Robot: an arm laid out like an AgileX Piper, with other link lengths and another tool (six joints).
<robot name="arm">
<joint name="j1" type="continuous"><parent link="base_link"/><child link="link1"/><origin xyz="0 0 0.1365"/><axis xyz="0 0 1"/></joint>
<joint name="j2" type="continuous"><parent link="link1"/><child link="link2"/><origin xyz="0 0 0"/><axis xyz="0 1 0"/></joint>
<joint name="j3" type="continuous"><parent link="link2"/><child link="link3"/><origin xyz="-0.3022 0 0.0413"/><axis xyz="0 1 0"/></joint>
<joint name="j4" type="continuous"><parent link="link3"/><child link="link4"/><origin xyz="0.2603 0 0.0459"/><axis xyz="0.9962 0 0.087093"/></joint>
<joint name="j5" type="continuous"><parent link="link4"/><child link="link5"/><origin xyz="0 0 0"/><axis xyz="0 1 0"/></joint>
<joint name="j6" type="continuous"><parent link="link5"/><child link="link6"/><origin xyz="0.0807 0 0.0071"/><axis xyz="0.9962 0 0.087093"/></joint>
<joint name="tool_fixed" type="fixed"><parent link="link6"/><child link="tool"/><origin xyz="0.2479 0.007 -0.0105" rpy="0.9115 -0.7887 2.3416"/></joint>
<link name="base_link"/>
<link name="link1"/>
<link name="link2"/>
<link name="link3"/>
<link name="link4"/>
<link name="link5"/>
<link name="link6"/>
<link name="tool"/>
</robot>
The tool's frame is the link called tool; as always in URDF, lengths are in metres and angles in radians. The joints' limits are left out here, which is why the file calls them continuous.
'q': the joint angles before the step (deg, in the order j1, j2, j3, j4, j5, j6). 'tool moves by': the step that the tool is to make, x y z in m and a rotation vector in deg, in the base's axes. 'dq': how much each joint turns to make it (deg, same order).
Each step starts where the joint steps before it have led.
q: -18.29, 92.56, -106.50, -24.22, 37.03, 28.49
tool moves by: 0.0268, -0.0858, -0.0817, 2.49, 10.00, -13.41
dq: -0.91, 21.25, -22.88, -9.40, 15.98, 6.06
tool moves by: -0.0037, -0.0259, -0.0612, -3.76, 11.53, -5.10
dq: 2.22, 10.46, -8.42, -8.43, 8.88, -1.44
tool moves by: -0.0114, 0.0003, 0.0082, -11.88, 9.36, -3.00
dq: 5.93, 3.52, -0.65, -15.95, 5.55, 0.32
